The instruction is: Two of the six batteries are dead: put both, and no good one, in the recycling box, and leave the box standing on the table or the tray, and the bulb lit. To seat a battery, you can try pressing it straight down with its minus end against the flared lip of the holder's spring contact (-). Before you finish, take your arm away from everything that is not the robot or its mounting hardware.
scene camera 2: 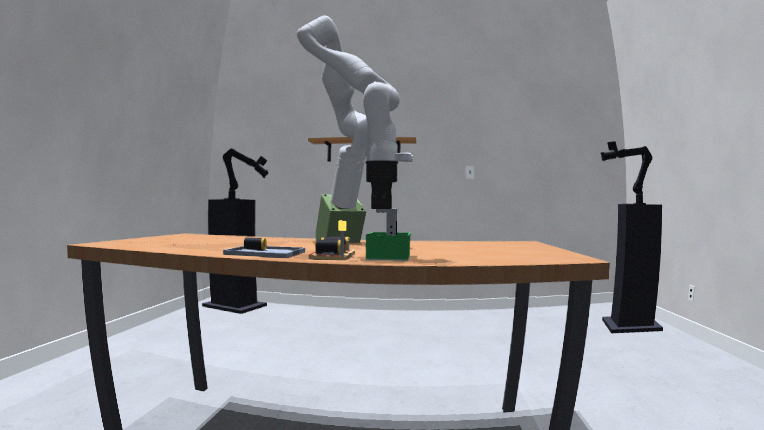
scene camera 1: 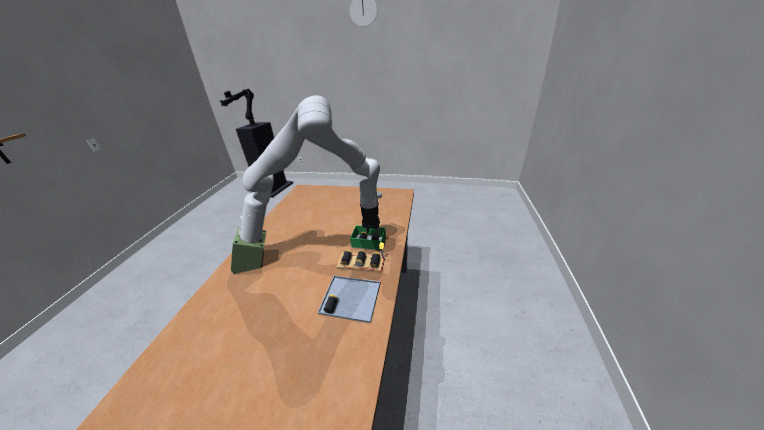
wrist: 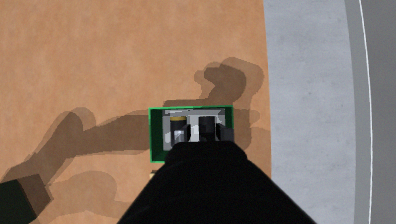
Scene:
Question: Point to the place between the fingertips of my gripper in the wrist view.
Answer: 203, 129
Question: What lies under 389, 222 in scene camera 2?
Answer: My gripper.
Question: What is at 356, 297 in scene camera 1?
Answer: A grey tray.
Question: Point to a green recycling box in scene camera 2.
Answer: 379, 246

